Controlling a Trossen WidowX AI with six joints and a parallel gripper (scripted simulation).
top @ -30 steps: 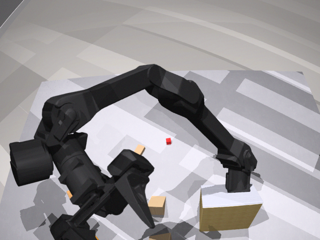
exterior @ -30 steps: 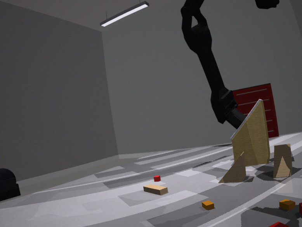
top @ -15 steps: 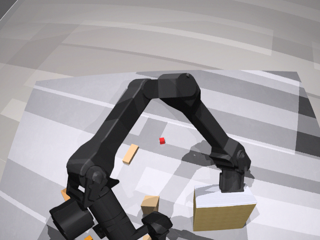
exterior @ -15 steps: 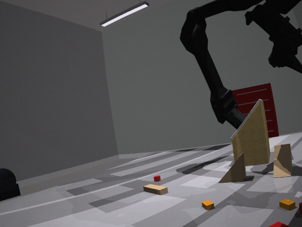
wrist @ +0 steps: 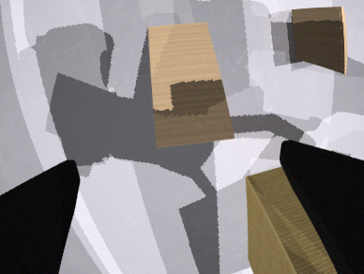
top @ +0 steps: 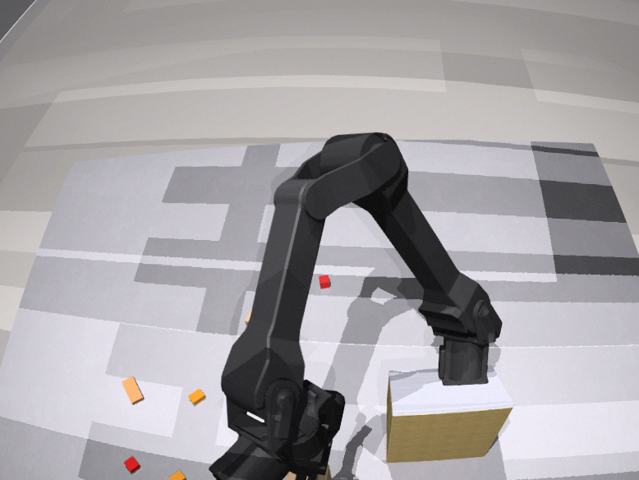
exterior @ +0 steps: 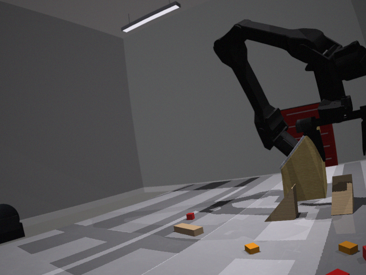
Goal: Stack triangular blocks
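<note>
My gripper tip is 9 cm above the tan triangular block and 1 cm to the left of it. Round my gripper tip: tan brick (34 cm ahead, 15 cm to the right, 10 cm below).
</note>
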